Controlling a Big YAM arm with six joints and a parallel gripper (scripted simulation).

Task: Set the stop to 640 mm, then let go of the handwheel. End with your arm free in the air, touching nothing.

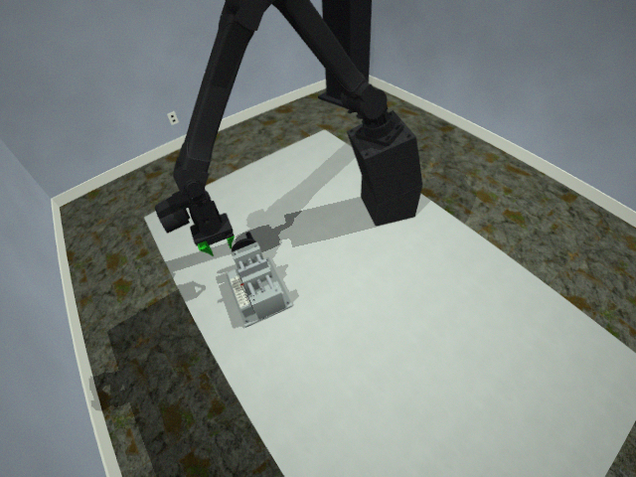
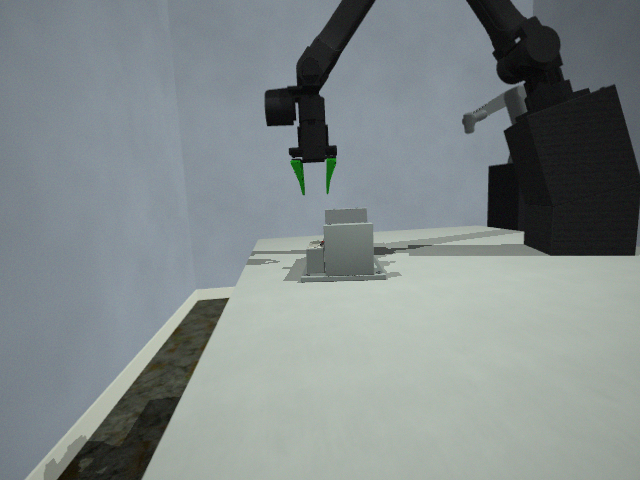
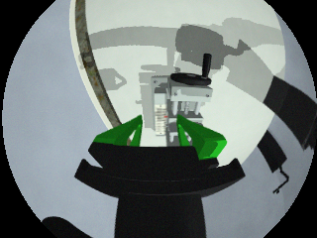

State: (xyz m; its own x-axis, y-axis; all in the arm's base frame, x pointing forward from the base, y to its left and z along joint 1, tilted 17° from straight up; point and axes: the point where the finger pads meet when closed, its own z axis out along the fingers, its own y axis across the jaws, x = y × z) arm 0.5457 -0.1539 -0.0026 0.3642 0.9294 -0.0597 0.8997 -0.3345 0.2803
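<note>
My hand is 10 cm past the handwheel, 8 cm above it and 2 cm to the left of it.
</note>
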